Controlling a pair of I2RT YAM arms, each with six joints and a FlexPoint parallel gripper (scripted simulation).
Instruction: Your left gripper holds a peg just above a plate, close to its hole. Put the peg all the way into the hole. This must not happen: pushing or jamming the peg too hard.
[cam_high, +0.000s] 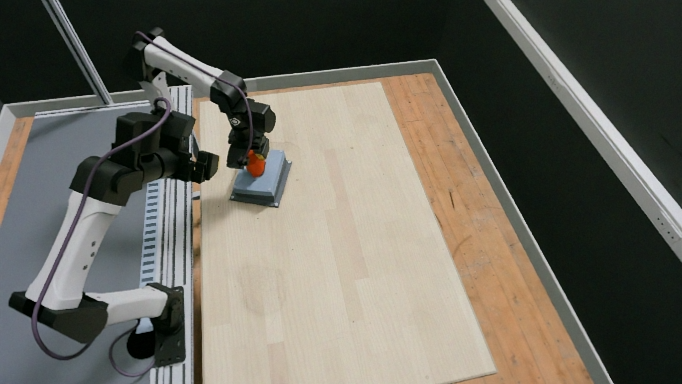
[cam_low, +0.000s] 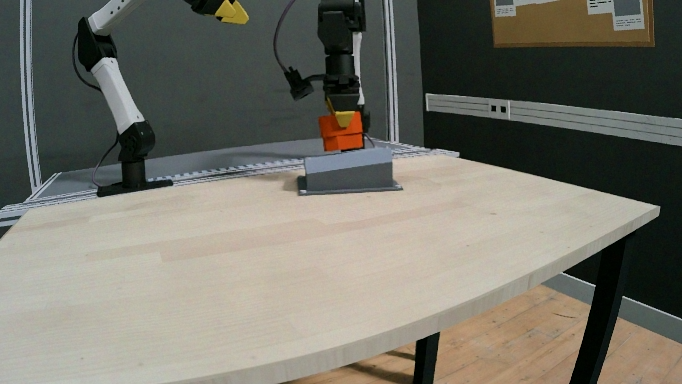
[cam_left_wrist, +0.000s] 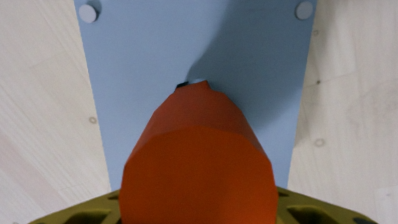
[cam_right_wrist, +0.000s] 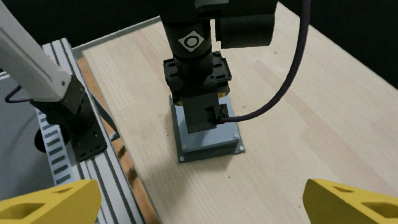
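Right now my left hand is 10 mm short of the blue-grey plate and 70 mm above it. Round my left hand: orange peg (20 mm below).
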